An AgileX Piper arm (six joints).
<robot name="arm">
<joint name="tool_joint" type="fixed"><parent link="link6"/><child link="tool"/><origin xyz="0 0 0"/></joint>
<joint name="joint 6" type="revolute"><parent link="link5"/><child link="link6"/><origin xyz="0 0.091 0" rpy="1.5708 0 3.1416"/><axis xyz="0 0 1"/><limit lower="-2.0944" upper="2.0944"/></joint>
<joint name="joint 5" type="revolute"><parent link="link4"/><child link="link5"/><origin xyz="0 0 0" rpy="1.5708 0 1.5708"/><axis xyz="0 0 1"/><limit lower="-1.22" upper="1.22"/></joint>
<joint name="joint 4" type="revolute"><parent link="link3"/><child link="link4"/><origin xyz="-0.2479 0.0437 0" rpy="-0.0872 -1.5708 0"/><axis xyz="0 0 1"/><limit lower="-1.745" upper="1.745"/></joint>
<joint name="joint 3" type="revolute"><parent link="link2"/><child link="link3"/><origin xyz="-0.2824 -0.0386 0" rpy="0 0 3.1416"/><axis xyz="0 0 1"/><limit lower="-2.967" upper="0"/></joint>
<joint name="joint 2" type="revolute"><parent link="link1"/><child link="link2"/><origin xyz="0 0 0" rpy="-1.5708 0 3.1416"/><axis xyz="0 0 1"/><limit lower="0" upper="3.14"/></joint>
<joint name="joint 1" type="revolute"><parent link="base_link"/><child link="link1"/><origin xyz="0 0 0.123" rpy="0 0 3.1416"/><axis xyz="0 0 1"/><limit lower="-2.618" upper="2.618"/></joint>
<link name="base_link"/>
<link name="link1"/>
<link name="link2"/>
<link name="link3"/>
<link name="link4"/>
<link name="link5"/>
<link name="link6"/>
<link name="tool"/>
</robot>
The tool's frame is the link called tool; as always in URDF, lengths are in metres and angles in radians.
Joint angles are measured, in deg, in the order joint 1, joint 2, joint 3, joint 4, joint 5, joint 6. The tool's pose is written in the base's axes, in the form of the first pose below.
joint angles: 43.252, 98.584, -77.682, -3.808, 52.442, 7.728
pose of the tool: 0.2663, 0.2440, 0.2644, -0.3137, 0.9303, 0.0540, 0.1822
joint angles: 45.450, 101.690, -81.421, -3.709, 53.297, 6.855
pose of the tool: 0.2671, 0.2646, 0.2623, -0.3379, 0.9222, 0.0558, 0.1796
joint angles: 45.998, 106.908, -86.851, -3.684, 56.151, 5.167
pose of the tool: 0.2788, 0.2817, 0.2520, -0.3564, 0.9195, 0.0441, 0.1598
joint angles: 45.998, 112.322, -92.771, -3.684, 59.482, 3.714
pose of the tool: 0.2928, 0.2959, 0.2405, -0.3685, 0.9187, 0.0314, 0.1384
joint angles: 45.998, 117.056, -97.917, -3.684, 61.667, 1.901
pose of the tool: 0.3050, 0.3084, 0.2289, -0.3831, 0.9149, 0.0227, 0.1250
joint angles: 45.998, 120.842, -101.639, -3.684, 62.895, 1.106
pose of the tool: 0.3141, 0.3177, 0.2169, -0.3897, 0.9136, 0.0173, 0.1149
